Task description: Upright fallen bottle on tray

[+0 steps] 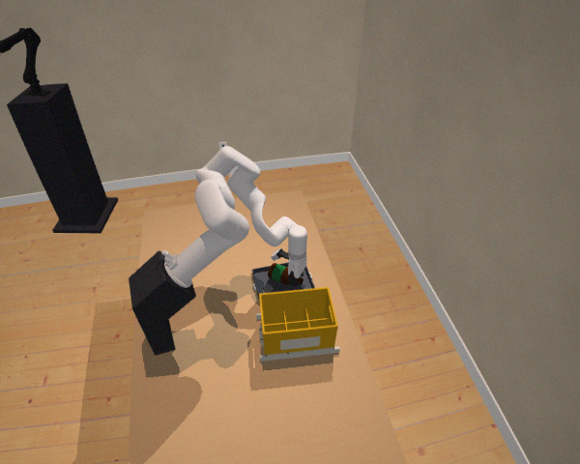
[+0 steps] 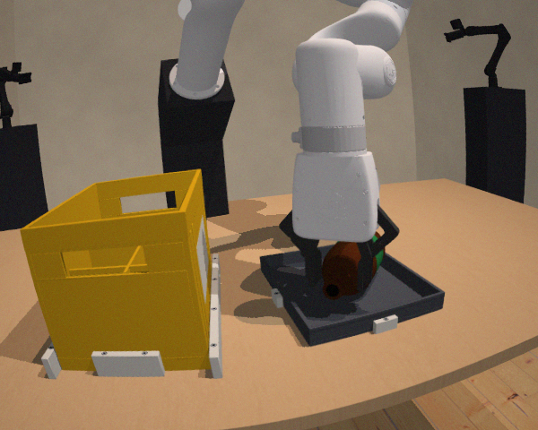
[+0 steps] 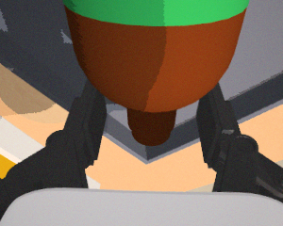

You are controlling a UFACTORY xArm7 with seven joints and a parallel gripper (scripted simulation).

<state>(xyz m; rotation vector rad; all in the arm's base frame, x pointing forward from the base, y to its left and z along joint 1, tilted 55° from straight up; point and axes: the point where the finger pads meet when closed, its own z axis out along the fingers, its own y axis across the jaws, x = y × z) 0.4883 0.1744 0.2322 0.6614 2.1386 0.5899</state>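
Now: hand 4 cm past the bottle, 2 cm to the right of it and 1 cm above it. Also, from my hand: yellow crate 26 cm to the right, 3 cm above; then tray 6 cm behind, 4 cm below, 2 cm to the left.
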